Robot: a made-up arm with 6 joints. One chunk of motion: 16 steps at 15 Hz.
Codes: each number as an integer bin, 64 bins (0 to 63) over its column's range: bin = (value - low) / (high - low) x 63, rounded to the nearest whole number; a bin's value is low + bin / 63 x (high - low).
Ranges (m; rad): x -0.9..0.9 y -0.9..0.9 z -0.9..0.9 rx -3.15..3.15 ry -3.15..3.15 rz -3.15..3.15
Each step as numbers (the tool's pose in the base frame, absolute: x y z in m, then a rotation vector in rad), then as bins.
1 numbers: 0.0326 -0.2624 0.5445 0.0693 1.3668 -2.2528
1 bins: 33 22 51 32 45 9
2 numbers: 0.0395 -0.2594 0.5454 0.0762 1.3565 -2.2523
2 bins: 33 22 51 32 45 9
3 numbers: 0.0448 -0.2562 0.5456 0.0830 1.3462 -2.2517
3 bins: 33 23 51 32 45 9
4 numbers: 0.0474 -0.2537 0.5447 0.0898 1.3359 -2.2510
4 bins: 33 23 51 32 45 9
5 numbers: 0.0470 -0.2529 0.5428 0.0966 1.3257 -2.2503
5 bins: 33 23 50 32 45 9
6 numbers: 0.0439 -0.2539 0.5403 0.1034 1.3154 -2.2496
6 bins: 33 23 50 33 45 9
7 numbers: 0.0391 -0.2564 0.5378 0.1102 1.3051 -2.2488
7 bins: 33 23 50 33 45 9
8 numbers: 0.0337 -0.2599 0.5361 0.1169 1.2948 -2.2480
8 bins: 33 22 50 33 44 9
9 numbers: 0.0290 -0.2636 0.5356 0.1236 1.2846 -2.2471
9 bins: 33 22 50 33 44 9
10 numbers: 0.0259 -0.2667 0.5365 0.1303 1.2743 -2.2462
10 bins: 32 22 50 33 44 9
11 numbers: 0.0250 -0.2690 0.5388 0.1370 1.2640 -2.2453
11 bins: 32 22 50 33 44 9
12 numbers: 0.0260 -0.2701 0.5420 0.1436 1.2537 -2.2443
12 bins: 32 22 50 33 44 9
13 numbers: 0.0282 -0.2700 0.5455 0.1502 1.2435 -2.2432
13 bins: 32 22 51 33 44 9
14 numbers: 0.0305 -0.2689 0.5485 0.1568 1.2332 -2.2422
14 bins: 33 22 51 33 44 9
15 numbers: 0.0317 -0.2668 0.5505 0.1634 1.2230 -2.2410
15 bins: 33 22 51 33 44 9
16 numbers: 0.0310 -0.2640 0.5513 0.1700 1.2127 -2.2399
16 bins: 33 22 51 33 44 9
